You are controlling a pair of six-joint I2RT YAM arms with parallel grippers.
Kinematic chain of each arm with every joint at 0, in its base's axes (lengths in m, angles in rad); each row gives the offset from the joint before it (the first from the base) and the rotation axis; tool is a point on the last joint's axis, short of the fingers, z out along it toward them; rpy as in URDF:
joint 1: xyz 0 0 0.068 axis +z
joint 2: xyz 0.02 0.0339 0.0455 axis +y
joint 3: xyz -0.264 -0.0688 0 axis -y
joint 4: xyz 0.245 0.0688 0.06 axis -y
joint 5: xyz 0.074 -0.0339 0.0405 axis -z
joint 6: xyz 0.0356 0 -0.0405 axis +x
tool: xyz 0 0 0 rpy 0 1.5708 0
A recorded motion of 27 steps. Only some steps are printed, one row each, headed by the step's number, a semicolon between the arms.
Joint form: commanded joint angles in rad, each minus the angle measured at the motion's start. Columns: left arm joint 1, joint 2, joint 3, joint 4, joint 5, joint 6; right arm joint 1, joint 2, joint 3, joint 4, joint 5, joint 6.
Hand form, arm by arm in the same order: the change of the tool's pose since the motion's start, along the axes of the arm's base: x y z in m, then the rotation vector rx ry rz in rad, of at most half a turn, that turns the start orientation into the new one. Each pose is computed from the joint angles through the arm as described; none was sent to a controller.
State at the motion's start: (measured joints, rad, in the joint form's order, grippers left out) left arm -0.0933 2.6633 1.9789 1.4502 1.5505 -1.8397; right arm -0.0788 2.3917 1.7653 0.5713 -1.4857 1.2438
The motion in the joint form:
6: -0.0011 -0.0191 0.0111 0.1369 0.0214 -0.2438; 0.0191 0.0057 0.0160 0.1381 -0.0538 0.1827
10: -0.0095 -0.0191 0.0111 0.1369 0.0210 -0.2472; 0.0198 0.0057 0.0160 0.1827 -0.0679 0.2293
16: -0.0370 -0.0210 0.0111 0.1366 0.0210 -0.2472; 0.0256 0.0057 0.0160 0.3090 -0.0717 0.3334
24: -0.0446 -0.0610 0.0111 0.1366 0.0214 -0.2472; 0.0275 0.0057 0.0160 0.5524 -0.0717 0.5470
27: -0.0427 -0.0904 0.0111 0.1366 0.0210 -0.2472; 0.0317 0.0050 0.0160 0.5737 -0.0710 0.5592
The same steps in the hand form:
6: -0.0091 0.0003 0.0190 0.0215 0.0750 -0.0169; -0.0001 0.0101 0.0125 0.0119 0.0333 0.0729
10: -0.0098 -0.0041 0.0190 0.0218 0.0783 -0.0251; -0.0010 0.0106 0.0158 0.0114 0.0354 0.0877
16: -0.0126 -0.0184 0.0200 0.0227 0.0764 -0.0526; -0.0030 0.0137 0.0250 0.0098 0.0133 0.0976
24: -0.0172 -0.0218 0.0402 0.0191 0.0366 -0.0601; -0.0099 0.0151 0.0418 0.0094 -0.0166 0.1007
27: -0.0202 -0.0204 0.0549 0.0155 0.0074 -0.0578; -0.0107 0.0173 0.0435 0.0089 -0.0264 0.1045

